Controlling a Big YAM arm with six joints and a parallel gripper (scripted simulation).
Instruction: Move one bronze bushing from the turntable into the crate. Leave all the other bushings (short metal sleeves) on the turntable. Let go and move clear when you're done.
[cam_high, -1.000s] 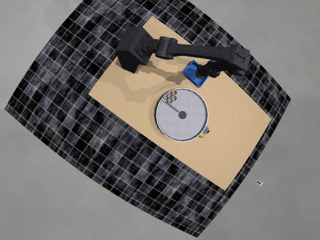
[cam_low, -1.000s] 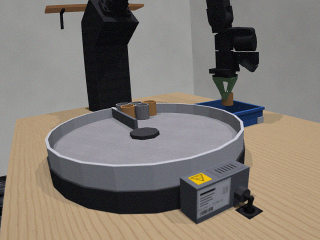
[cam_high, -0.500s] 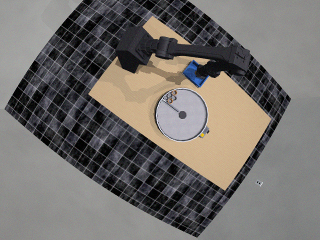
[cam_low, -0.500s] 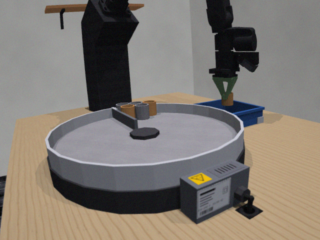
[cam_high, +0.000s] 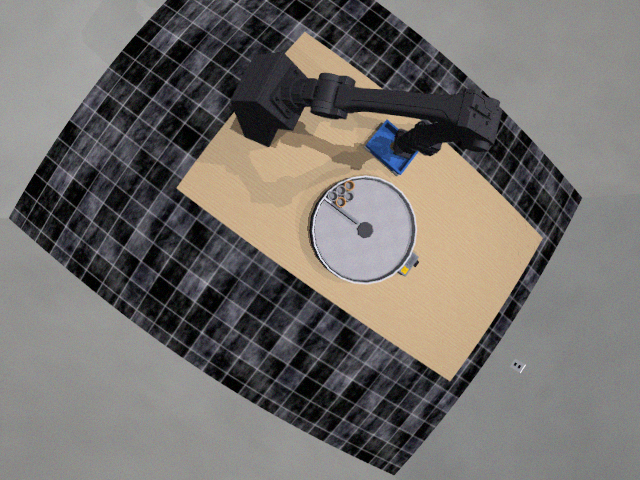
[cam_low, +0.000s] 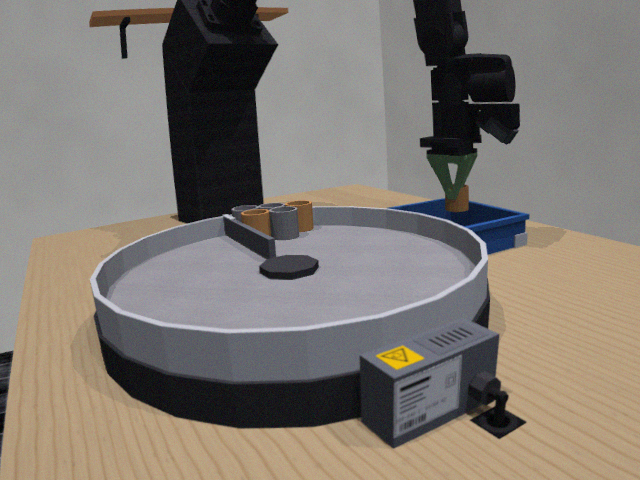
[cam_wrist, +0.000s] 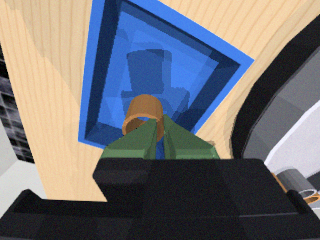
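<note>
My hand is 1 cm past the blue crate, 1 cm to the right of it and 6 cm above it.
</note>
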